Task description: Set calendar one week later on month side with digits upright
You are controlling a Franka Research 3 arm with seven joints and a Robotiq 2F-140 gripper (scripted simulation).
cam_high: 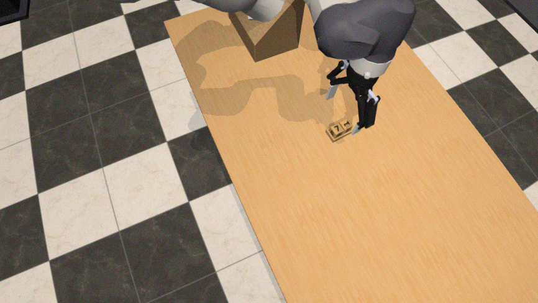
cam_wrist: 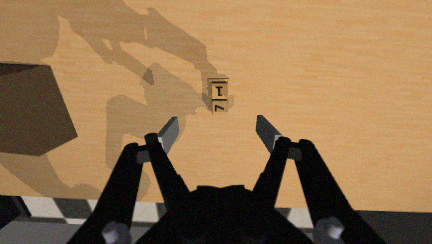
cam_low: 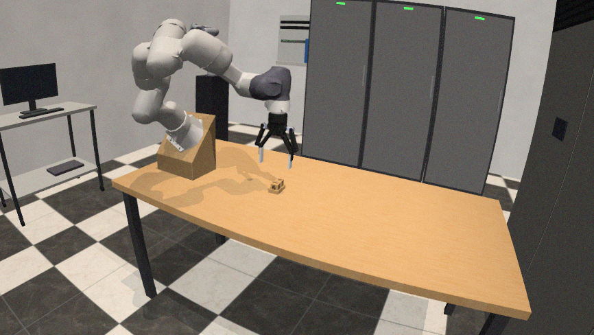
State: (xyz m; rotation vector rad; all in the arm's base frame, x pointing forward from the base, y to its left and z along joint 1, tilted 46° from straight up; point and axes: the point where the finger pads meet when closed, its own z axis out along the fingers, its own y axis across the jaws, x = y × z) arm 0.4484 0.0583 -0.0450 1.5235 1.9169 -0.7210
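The wooden tray lies 2 cm to the left of my hand and 13 cm below it.
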